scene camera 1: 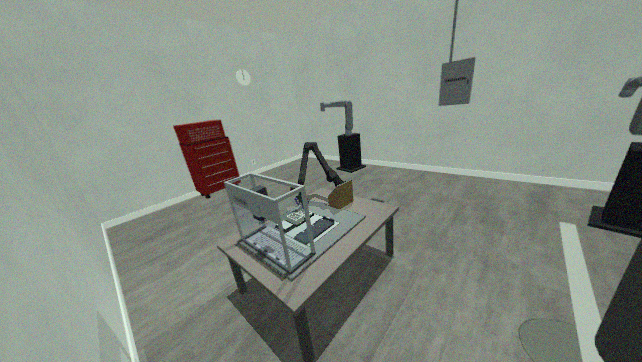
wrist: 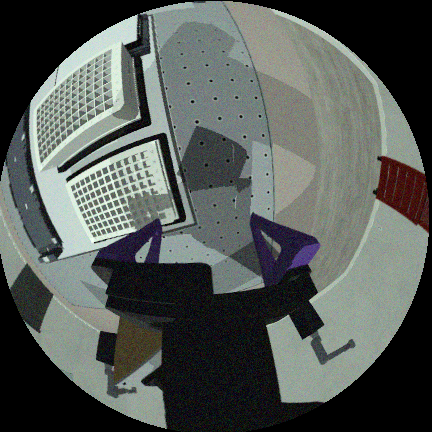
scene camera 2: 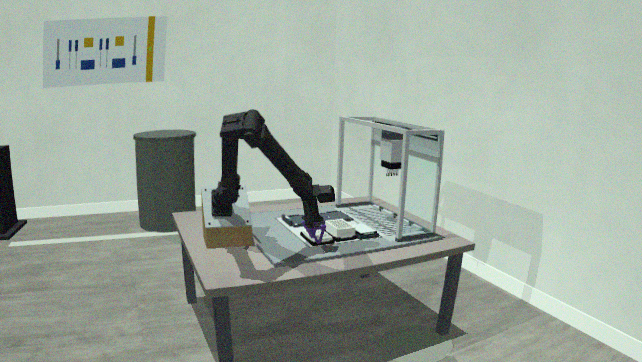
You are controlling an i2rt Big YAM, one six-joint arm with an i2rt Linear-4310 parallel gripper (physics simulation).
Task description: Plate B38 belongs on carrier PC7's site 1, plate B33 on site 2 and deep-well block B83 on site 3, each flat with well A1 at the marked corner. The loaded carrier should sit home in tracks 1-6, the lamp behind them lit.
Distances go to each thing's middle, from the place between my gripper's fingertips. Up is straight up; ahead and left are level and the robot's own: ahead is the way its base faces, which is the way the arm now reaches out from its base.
I see my gripper 35 cm to the right of the dark carrier plate [wrist: 36, 223], 11 cm short of it and 2 cm above it. Also, from my hand: clear enclosure [scene camera 2: 423, 161] 42 cm ahead, 29 cm to the left, 21 cm above.
